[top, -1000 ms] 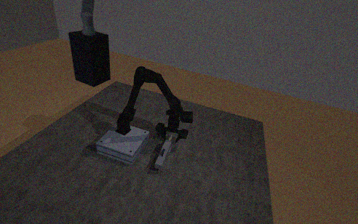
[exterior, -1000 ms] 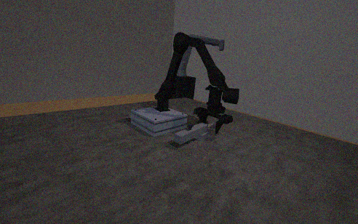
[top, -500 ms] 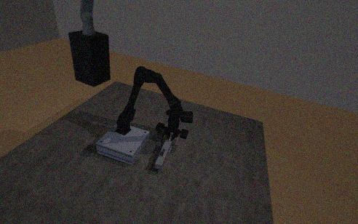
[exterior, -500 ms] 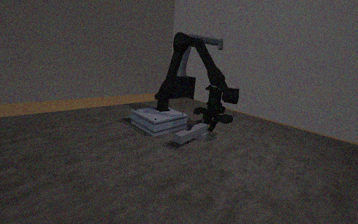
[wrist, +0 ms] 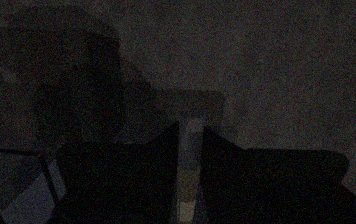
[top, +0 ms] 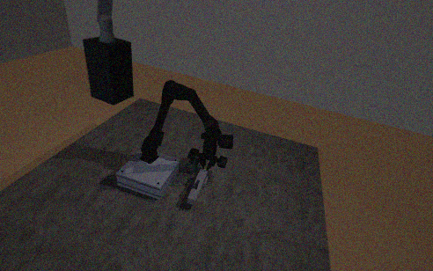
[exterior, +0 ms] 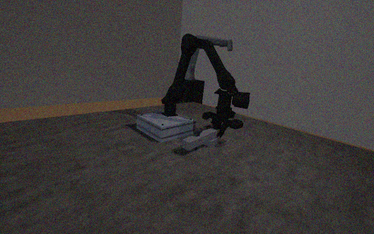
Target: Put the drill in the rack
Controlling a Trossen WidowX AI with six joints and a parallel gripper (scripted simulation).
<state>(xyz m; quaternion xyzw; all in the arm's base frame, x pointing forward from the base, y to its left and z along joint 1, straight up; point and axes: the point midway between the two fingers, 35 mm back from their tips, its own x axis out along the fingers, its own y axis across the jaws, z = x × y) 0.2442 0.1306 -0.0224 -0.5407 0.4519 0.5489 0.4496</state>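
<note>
Now: the drill 10 mm ahead of my gripper tip, 40 mm to the right of it and 30 mm above it. From my gripper tip the other things lie so: dark key: 30 mm ahead, 160 mm to the right, 40 mm above; then grey fixture block: 30 mm ahead, 140 mm to the right, 20 mm above.
</note>
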